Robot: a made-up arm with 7 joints. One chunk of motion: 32 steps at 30 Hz.
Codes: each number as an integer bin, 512 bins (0 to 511) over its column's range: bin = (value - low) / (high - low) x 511, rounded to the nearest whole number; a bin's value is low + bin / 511 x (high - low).
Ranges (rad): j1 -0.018..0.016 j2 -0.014..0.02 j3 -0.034..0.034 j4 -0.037..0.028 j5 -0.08..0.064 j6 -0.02..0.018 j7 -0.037..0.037
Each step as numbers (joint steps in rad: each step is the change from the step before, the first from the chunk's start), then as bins.
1 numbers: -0.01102 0.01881 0.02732 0.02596 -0.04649 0.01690 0.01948
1 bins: 105 493 461 495 119 496 390
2 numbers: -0.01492 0.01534 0.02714 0.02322 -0.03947 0.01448 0.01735
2 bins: 46 441 459 473 144 464 375
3 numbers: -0.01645 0.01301 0.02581 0.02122 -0.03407 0.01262 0.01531
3 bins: 23 406 449 458 163 439 361
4 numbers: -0.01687 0.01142 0.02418 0.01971 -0.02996 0.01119 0.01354
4 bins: 17 382 437 446 178 419 349
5 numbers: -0.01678 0.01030 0.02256 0.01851 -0.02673 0.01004 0.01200
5 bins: 18 365 425 436 189 404 338
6 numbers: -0.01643 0.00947 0.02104 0.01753 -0.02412 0.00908 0.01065
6 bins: 24 353 414 429 198 391 329
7 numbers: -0.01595 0.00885 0.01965 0.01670 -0.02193 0.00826 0.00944
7 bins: 31 343 403 422 206 380 321
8 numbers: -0.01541 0.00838 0.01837 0.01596 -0.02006 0.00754 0.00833
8 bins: 39 336 394 416 213 370 313
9 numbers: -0.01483 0.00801 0.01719 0.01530 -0.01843 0.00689 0.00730
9 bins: 48 331 385 411 218 362 306
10 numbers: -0.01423 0.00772 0.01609 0.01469 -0.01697 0.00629 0.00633
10 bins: 57 326 376 406 224 354 299
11 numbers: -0.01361 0.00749 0.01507 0.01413 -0.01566 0.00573 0.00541
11 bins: 66 323 369 402 228 346 293
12 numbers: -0.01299 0.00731 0.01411 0.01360 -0.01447 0.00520 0.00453
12 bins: 75 320 362 398 233 339 287
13 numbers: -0.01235 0.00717 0.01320 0.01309 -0.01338 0.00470 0.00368
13 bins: 85 318 355 394 236 332 281
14 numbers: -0.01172 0.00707 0.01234 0.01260 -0.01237 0.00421 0.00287
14 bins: 94 317 348 390 240 326 275
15 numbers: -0.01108 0.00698 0.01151 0.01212 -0.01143 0.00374 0.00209
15 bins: 104 315 342 386 243 319 270
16 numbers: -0.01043 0.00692 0.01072 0.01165 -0.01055 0.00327 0.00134
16 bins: 114 314 336 382 246 313 265
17 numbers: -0.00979 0.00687 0.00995 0.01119 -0.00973 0.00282 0.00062
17 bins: 123 314 330 379 249 307 260
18 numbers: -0.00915 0.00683 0.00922 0.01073 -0.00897 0.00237 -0.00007
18 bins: 133 313 325 375 252 301 255
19 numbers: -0.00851 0.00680 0.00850 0.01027 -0.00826 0.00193 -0.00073
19 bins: 143 313 319 372 255 295 250
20 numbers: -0.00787 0.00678 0.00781 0.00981 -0.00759 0.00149 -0.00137
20 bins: 152 312 314 368 257 289 246
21 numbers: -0.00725 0.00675 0.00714 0.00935 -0.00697 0.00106 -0.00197
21 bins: 162 312 309 364 259 283 242
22 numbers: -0.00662 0.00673 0.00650 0.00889 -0.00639 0.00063 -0.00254
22 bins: 171 312 304 361 261 277 238
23 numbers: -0.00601 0.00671 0.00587 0.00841 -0.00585 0.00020 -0.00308
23 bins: 180 311 300 357 263 272 234
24 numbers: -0.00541 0.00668 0.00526 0.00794 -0.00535 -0.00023 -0.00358
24 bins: 189 311 295 353 265 266 231
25 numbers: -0.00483 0.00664 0.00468 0.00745 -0.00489 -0.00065 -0.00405
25 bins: 198 310 291 349 267 260 228
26 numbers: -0.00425 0.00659 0.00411 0.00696 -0.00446 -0.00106 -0.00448
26 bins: 207 309 286 346 268 255 225
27 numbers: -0.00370 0.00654 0.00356 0.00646 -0.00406 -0.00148 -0.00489
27 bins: 215 309 282 342 269 249 222
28 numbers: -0.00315 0.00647 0.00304 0.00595 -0.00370 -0.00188 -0.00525
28 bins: 223 308 278 338 271 244 219
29 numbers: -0.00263 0.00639 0.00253 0.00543 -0.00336 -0.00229 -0.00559
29 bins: 231 306 275 334 272 238 217
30 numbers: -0.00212 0.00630 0.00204 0.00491 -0.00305 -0.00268 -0.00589
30 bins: 239 305 271 329 273 233 215
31 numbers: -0.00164 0.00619 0.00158 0.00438 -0.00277 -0.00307 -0.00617
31 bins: 246 303 267 325 274 228 213
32 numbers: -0.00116 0.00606 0.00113 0.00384 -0.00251 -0.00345 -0.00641
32 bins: 253 301 264 321 275 223 211
